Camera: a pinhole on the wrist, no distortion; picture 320 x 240 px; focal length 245.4 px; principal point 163.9 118.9 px. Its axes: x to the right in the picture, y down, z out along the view. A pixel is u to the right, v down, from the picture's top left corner.
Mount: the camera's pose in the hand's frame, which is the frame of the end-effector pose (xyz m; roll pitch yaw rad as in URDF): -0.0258 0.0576 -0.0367 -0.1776 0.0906 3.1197
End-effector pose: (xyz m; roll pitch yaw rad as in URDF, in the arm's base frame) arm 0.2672 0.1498 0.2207 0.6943 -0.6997 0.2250
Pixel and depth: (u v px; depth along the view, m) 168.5 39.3 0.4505
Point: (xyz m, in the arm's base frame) -0.0054 -0.0978 0.4851
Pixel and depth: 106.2 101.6 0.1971
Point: 0.1928 0.0539 0.3355
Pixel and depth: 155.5 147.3 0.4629
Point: 0.1322 -0.2098 0.3895
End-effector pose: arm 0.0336 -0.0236 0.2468 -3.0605 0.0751 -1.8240
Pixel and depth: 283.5 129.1 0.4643
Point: 0.1817 0.2715 -0.1202
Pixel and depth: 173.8 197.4 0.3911
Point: 0.2133 0.0349 -0.0578
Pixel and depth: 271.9 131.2 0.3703
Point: 0.1401 0.2018 -0.0411
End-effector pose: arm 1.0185 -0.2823 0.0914 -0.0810 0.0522 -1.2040
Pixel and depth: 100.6 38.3 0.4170
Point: 1.1811 -0.2882 0.4837
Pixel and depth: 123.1 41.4 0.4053
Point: 1.1601 -0.2537 0.4696
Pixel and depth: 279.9 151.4 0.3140
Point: 0.9369 -0.1106 0.3540
